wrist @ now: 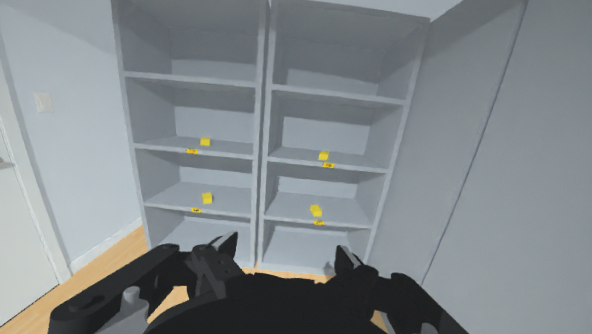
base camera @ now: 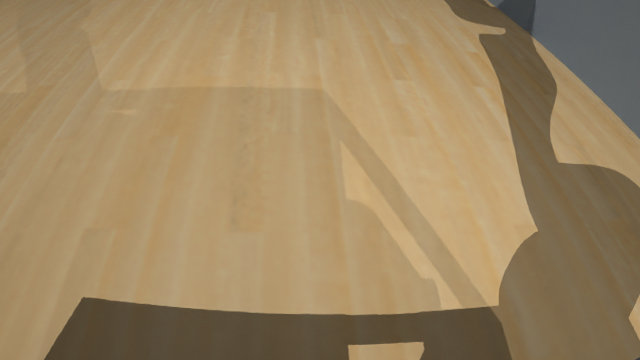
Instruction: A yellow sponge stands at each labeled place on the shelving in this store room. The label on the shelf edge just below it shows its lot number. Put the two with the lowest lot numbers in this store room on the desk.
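Frame: origin at the arm's base, x left, y up, z ahead, level; centimetres.
Where they show: gripper, fingertip midpoint: (wrist: pixel 286 250).
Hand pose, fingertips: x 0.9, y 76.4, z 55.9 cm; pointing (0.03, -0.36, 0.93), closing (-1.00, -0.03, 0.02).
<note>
Things, the pixels of their top centre, and the offset from my fingertips. "*": a spot on its surface instead. Level surfaces: height alone.
- upper left sponge, middle of its top: (wrist: pixel 205 138) dy -12.4, dx +75.3, dz +118.9 cm
- upper right sponge, middle of its top: (wrist: pixel 324 152) dy -12.4, dx -17.7, dz +114.4 cm
- lower left sponge, middle of its top: (wrist: pixel 206 195) dy -58.2, dx +72.2, dz +112.2 cm
- lower right sponge, middle of its top: (wrist: pixel 316 207) dy -58.2, dx -17.9, dz +113.8 cm
- upper left label, surface spot: (wrist: pixel 192 151) * dy -18.6, dx +73.2, dz +98.8 cm
- upper right label, surface spot: (wrist: pixel 328 165) * dy -18.7, dx -20.2, dz +102.6 cm
- lower left label, surface spot: (wrist: pixel 196 210) * dy -64.3, dx +73.3, dz +98.8 cm
- lower right label, surface spot: (wrist: pixel 319 223) * dy -64.9, dx -20.6, dz +102.6 cm
- light switch, middle of its top: (wrist: pixel 41 92) dy +11.7, dx +160.1, dz +83.6 cm
- wooden floor, its level: dy -116.0 cm
Four yellow sponges stand on the grey shelving (wrist: pixel 259 125) in the wrist view: an upper left sponge (wrist: pixel 205 142), an upper right sponge (wrist: pixel 324 155), a lower left sponge (wrist: pixel 207 198) and a lower right sponge (wrist: pixel 316 210). Below them on the shelf edges are an upper left label (wrist: pixel 192 151), an upper right label (wrist: pixel 328 165), a lower left label (wrist: pixel 196 210) and a lower right label (wrist: pixel 319 223). Their numbers are too small to read. My gripper (wrist: pixel 286 250) is open and empty, some way in front of the shelving. The desk does not show in either view.
A grey wall (wrist: pixel 520 150) (base camera: pixel 590 55) runs along the right side. A white door (wrist: pixel 22 240) and a light switch (wrist: pixel 43 102) are at the left. Shadows of the robot fall across the wooden floor (base camera: pixel 200 160) in the base camera view.
</note>
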